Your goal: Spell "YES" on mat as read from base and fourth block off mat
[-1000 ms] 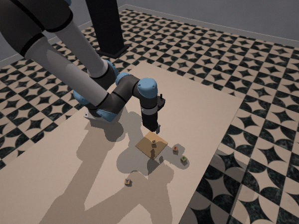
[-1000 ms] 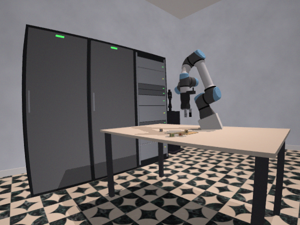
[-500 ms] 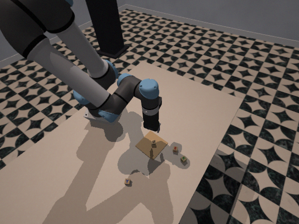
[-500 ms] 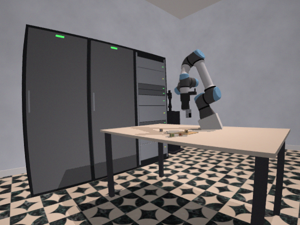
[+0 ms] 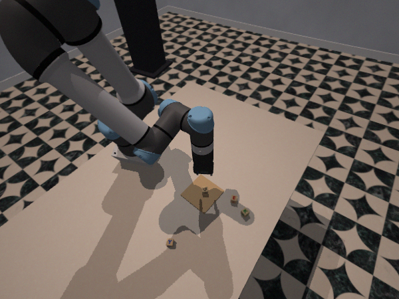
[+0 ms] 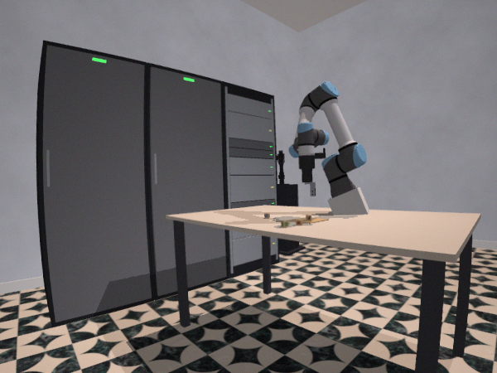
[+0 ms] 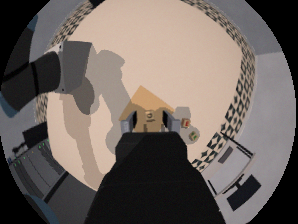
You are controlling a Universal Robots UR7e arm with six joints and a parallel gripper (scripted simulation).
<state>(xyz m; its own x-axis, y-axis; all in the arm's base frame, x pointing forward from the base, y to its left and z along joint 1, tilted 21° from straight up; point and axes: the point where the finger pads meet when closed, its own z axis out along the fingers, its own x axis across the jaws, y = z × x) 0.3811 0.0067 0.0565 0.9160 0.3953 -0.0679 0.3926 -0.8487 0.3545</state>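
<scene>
My hand is 1 cm short of the S block, 2 cm to the left of it and 12 cm above it. Also, from my hand: mat 3 cm to the right, 13 cm below.
</scene>
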